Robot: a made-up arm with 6 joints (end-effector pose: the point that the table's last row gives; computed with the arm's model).
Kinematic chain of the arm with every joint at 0, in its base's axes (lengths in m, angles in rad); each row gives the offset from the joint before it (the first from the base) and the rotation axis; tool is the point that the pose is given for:
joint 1: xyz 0 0 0.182 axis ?
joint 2: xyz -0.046 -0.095 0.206 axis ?
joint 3: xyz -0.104 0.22 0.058 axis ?
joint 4: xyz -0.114 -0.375 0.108 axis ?
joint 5: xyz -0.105 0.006 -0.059 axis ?
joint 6: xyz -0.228 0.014 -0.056 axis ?
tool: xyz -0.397 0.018 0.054
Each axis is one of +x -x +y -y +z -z.
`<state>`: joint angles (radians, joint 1 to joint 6).
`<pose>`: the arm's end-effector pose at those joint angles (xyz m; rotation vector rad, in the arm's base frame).
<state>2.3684 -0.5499 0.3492 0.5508 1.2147 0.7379</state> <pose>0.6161 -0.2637 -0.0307 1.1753 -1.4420 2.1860</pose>
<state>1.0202 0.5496 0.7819 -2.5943 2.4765 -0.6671</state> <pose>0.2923 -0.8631 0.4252 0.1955 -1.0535 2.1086</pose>
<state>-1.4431 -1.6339 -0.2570 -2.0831 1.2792 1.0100</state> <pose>0.5655 0.3948 0.8472 0.2842 -2.0681 -2.0901</pose>
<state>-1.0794 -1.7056 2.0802 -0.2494 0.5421 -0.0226</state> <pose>-0.4737 -0.0800 -0.6571 2.3227 0.7189 1.4108</pose>
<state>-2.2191 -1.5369 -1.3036 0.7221 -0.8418 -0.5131</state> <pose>0.3101 -0.3823 0.8797 0.9613 2.3027 -1.1517</pose>
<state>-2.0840 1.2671 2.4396 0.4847 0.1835 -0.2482</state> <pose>-0.0939 -0.3608 1.2520 -0.8377 -0.1297 1.2867</pose>
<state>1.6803 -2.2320 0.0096 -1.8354 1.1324 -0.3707</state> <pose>-0.4241 -0.6782 0.9071 1.3904 1.2200 -0.3440</pose>
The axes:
joint 1: +z
joint 2: +x
joint 3: -z
joint 4: +x
joint 5: -y
joint 6: +z

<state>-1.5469 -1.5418 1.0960 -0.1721 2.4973 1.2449</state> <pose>-0.1706 0.7930 0.5886 2.1987 -1.4145 -1.5097</pose>
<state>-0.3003 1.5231 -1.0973 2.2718 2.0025 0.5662</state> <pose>-0.4306 -0.3716 0.7296 2.7302 -0.1565 -1.2450</pose>
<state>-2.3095 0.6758 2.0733 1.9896 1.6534 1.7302</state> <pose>0.2326 -0.1377 0.5758 0.7837 -0.8188 1.6818</pose>
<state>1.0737 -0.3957 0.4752 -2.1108 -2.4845 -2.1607</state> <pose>-0.0114 -0.7074 0.3837 0.8023 0.3996 1.7939</pose>
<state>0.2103 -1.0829 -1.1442 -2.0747 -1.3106 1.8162</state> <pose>-0.1988 0.2337 0.6573 -2.2833 1.5239 0.1608</pose>
